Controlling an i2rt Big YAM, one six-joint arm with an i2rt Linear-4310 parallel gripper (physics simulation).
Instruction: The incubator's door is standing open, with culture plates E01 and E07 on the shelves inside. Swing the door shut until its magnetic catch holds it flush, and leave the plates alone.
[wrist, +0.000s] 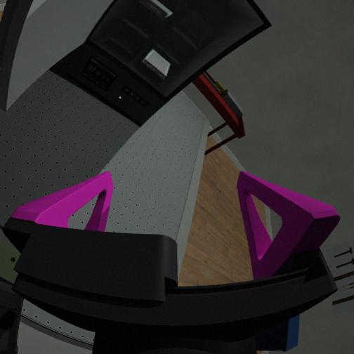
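Observation:
The incubator stands at the upper left with its front open and a lit display reading about 37. One pale culture plate lies on a shelf inside, and another plate shows higher up at the top edge. Their labels are too small to read. The door stands open at the upper left, a grey panel with a dark edge, partly cut off by the view. My gripper is open and empty, its magenta fingers wide apart. In the view it is below the incubator and to the lower right of the door, apart from both.
A perforated grey bench top runs below the incubator, with its edge right of centre. Beyond it are a wooden floor and a red-framed rack. A green board shows at the left edge, a blue object at the lower right.

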